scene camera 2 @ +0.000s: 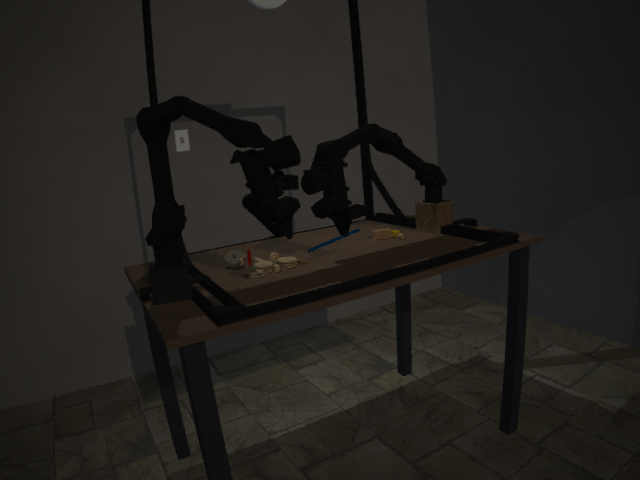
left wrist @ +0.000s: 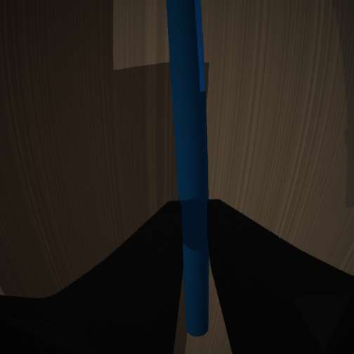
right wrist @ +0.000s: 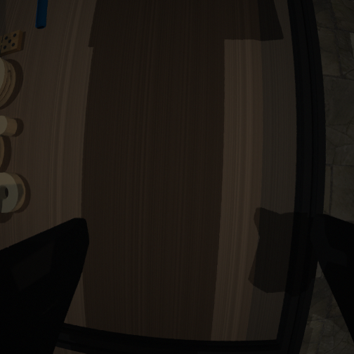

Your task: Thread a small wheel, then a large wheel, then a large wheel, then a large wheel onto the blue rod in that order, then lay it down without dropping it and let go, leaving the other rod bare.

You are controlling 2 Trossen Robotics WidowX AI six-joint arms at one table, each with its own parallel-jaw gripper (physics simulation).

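Where they show: left gripper, fingertip midpoint: (scene camera 2: 344,236); right gripper, fingertip midpoint: (scene camera 2: 281,235); left arm's base, link origin: (scene camera 2: 433,201); right arm's base, link origin: (scene camera 2: 168,264).
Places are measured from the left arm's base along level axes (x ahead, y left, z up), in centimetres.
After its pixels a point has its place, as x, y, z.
The blue rod (scene camera 2: 325,243) {53.8, 2.5, -4.4} (left wrist: 190,125) (right wrist: 42,14) is bare where it shows. My left gripper (scene camera 2: 345,235) {46.8, 2.8, -3.7} (left wrist: 193,212) is shut on it, and the rod runs between the fingertips with a short end behind them; in scene camera 2 it looks close above the table. My right gripper (scene camera 2: 289,236) {75.3, 13.2, 3.5} (right wrist: 202,230) is open and empty above the table. Pale wooden wheels and other parts (scene camera 2: 264,266) {69.6, -6.2, -8.9} lie in a group at the left of the table, and a large wheel (scene camera 2: 234,259) {72.4, -19.1, -8.3} stands among them. A red rod (scene camera 2: 249,257) {64.6, -23.8, -10.1} stands upright beside it.
A wooden block (scene camera 2: 382,234) {20.3, -7.5, -9.3} with a yellow piece (scene camera 2: 395,233) {14.5, -6.7, -9.9} lies right of the blue rod. A block with holes (right wrist: 12,42) and wheels (right wrist: 11,193) line the left edge of the right wrist view. A black frame (scene camera 2: 320,289) {72.3, 22.8, -9.0} borders the table.
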